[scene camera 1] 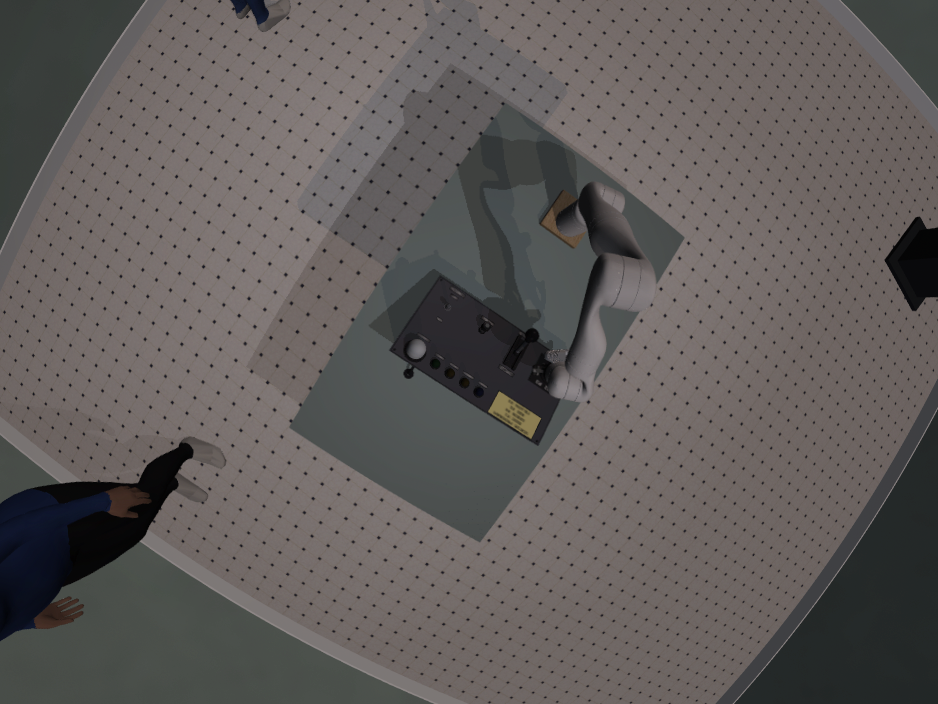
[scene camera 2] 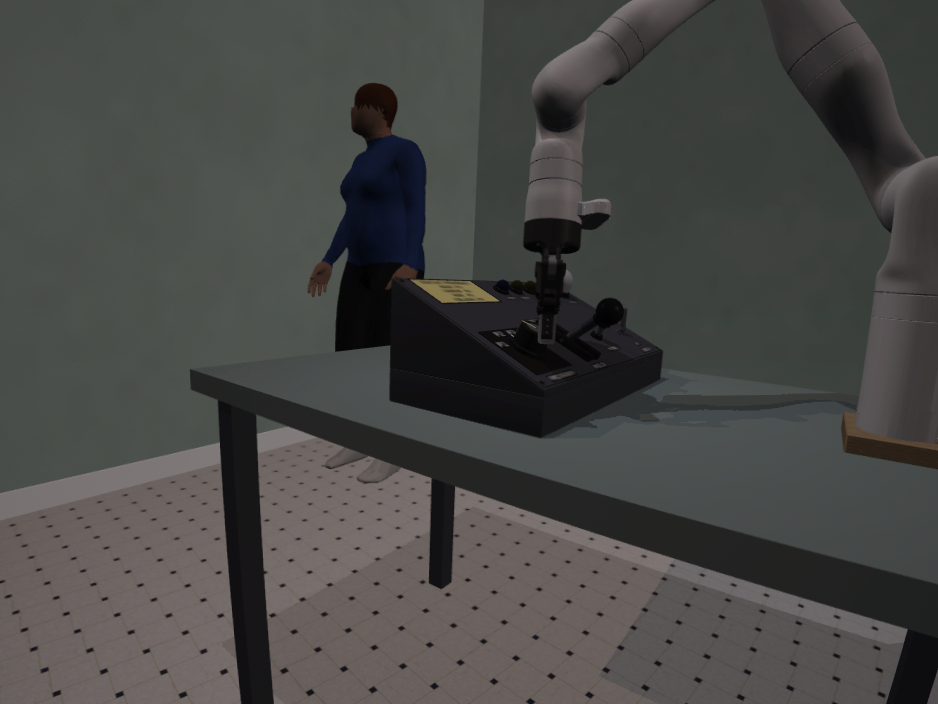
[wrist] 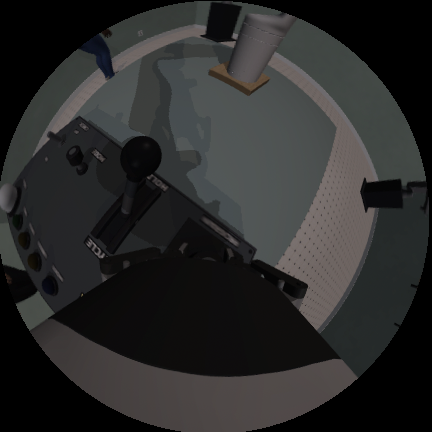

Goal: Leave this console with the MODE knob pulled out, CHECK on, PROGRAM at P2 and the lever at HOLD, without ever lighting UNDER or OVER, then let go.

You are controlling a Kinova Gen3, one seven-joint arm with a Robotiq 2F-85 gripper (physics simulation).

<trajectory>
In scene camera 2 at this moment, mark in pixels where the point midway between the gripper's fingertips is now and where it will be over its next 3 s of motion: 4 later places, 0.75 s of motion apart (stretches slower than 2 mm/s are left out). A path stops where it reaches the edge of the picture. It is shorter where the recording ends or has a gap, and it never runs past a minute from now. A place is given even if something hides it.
The gripper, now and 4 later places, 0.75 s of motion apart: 545,344; 547,344; 554,348; 557,327; 558,325
</trajectory>
